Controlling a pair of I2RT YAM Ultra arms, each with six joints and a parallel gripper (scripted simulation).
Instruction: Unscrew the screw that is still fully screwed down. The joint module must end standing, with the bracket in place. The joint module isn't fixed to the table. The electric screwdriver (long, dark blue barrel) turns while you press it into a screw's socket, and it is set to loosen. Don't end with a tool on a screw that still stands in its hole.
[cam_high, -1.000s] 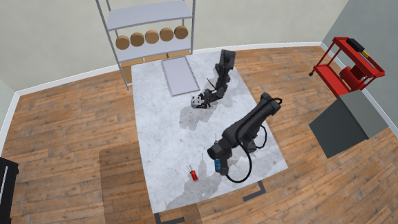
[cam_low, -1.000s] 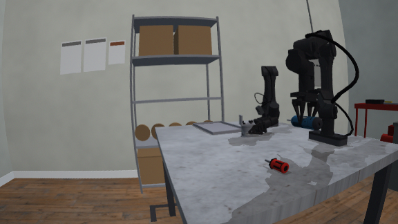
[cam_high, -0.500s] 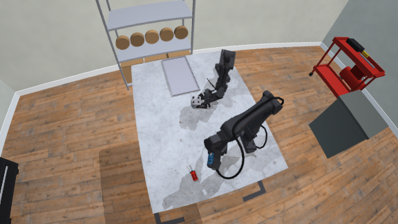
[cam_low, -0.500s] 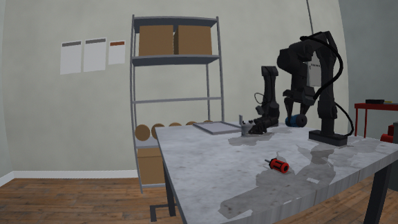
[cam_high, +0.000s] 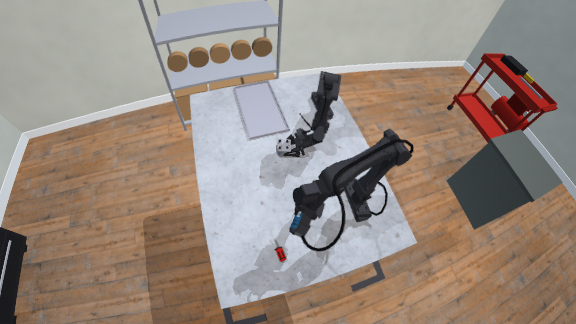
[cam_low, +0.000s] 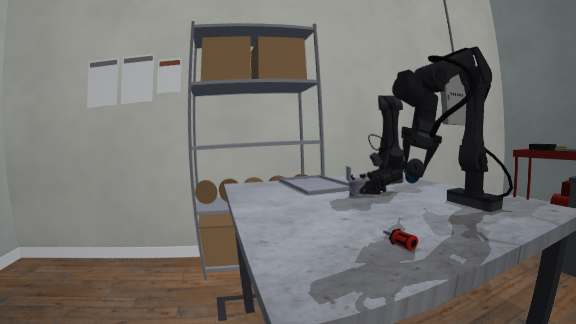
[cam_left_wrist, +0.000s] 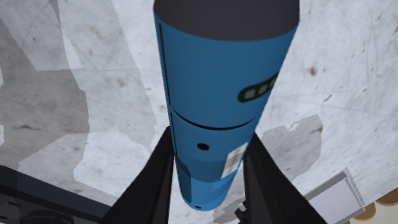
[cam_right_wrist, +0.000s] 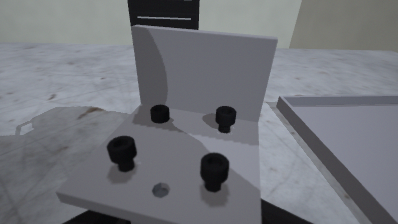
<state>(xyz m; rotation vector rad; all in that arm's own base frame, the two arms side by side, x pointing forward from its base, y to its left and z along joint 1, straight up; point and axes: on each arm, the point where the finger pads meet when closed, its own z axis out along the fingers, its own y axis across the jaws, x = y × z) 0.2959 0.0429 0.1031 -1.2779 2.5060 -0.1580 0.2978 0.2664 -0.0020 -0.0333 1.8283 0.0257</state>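
Now: right hand right at the joint module. Round my right hand: screw 40 mm above, 20 mm ahead, 10 mm to the left; grey bracket 50 mm above; bit 270 mm to the left, 70 mm above, 60 mm behind.
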